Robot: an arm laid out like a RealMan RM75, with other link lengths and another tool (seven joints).
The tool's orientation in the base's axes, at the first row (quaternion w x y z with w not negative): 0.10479 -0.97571 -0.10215 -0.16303
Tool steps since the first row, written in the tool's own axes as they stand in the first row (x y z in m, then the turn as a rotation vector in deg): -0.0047 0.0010 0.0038 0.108 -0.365 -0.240; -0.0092 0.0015 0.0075 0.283 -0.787 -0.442; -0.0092 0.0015 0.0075 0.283 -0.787 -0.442; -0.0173 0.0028 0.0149 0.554 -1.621 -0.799; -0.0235 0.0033 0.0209 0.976 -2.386 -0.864; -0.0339 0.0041 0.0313 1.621 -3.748 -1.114; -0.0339 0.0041 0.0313 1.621 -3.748 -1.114; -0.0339 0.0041 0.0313 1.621 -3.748 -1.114; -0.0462 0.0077 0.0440 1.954 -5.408 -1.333
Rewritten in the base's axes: -0.0030 -0.0008 -0.0053 -0.056 0.310 0.321; -0.0059 -0.0012 -0.0103 -0.053 0.695 0.640; -0.0059 -0.0012 -0.0103 -0.053 0.695 0.640; -0.0109 -0.0020 -0.0201 -0.103 1.453 1.205; -0.0148 -0.0021 -0.0279 0.090 2.240 1.539; -0.0211 -0.0021 -0.0412 0.295 3.590 2.222; -0.0211 -0.0021 -0.0412 0.295 3.590 2.222; -0.0211 -0.0021 -0.0412 0.295 3.590 2.222; -0.0279 -0.0045 -0.0577 0.151 5.182 2.822
